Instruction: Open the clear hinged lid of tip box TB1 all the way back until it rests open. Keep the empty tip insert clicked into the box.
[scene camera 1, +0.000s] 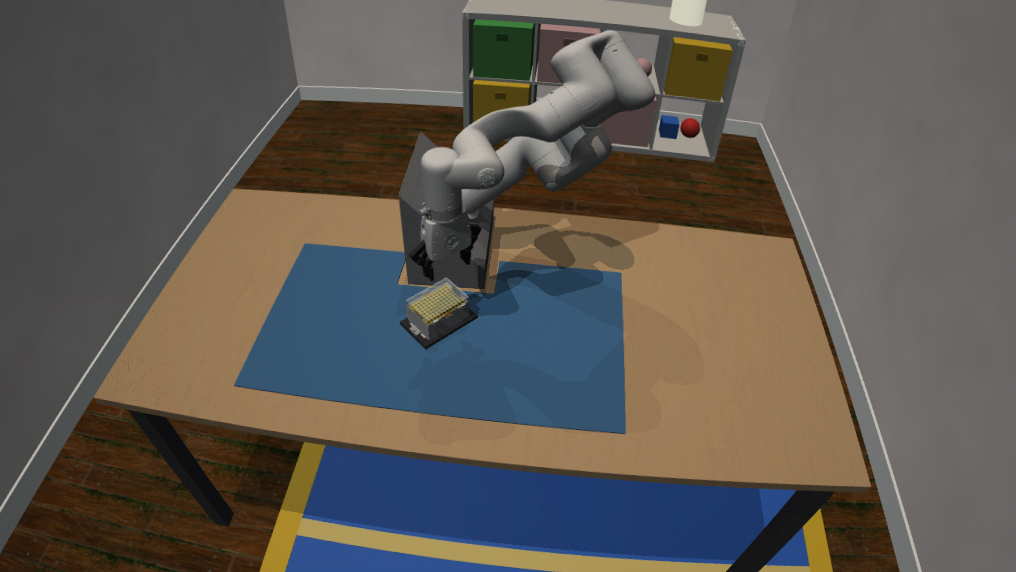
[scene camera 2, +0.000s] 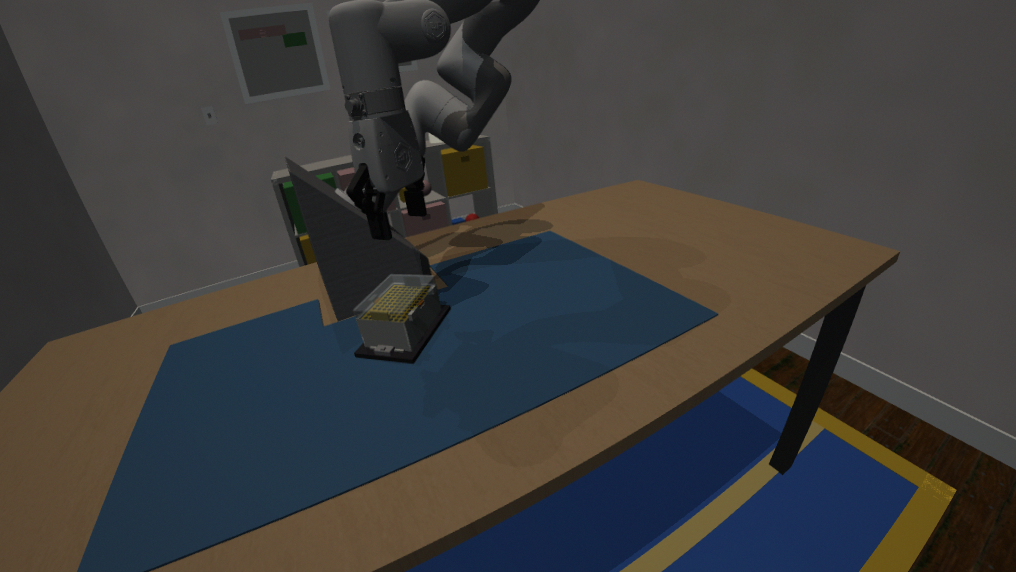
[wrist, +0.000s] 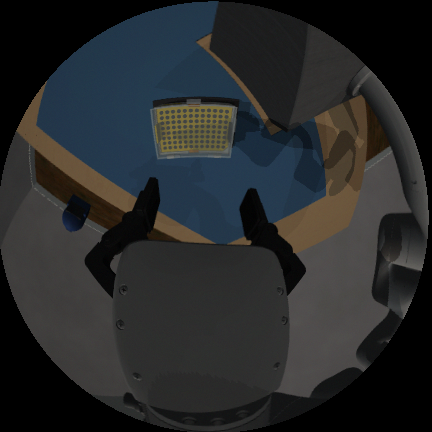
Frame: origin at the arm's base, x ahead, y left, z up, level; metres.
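Where they show: gripper, between the fingertips: (scene camera 1: 447, 269) (scene camera 2: 401, 226) (wrist: 201, 192).
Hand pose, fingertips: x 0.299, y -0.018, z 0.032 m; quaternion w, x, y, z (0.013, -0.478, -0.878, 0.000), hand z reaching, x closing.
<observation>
Things, the pixels of their centre, and the offset from my fingertips. "pt": a spot on its surface instead. Level surfaces: height alone.
- Tip box TB1, middle of its body: (scene camera 2: 400, 312) (wrist: 193, 125) (scene camera 1: 438, 309) dx -0.013, dy -0.028, dz -0.142 m
- black base plate, a spot on its surface: (scene camera 2: 405, 358) (scene camera 1: 422, 343) pt dx +0.067, dy -0.062, dz -0.173 m
- yellow insert, middle of its body: (wrist: 193, 129) (scene camera 2: 397, 298) (scene camera 1: 437, 302) dx -0.013, dy -0.028, dz -0.117 m
- blue mat, height of its surface: dz -0.181 m
- wooden table, height of its surface: dz -0.184 m
Tip box TB1 (scene camera 1: 445, 321) (scene camera 2: 384, 334) stands upright on a black base plate (scene camera 1: 428, 344) (scene camera 2: 405, 358) (wrist: 165, 103). Its clear lid (scene camera 1: 446, 282) (scene camera 2: 410, 278) (wrist: 234, 131) lies closed over the top. The yellow insert (scene camera 1: 437, 304) (scene camera 2: 399, 302) (wrist: 195, 129) with its grid of holes shows through the lid and sits level in the box. My gripper (scene camera 1: 447, 267) (scene camera 2: 398, 223) (wrist: 201, 192) is open and empty. It points down and hangs above and behind the box in the scene views, apart from the lid. Which box side bears the hinge is hard to tell.
The box's base is on a blue mat (scene camera 1: 341, 355) (scene camera 2: 270, 412) (wrist: 100, 75) on the wooden table (scene camera 1: 725, 341) (scene camera 2: 746, 248). A tall grey slanted stand (scene camera 1: 415, 234) (scene camera 2: 334, 255) (wrist: 260, 55) rises close behind the box. A shelf unit (scene camera 1: 604, 10) stands beyond the table.
</observation>
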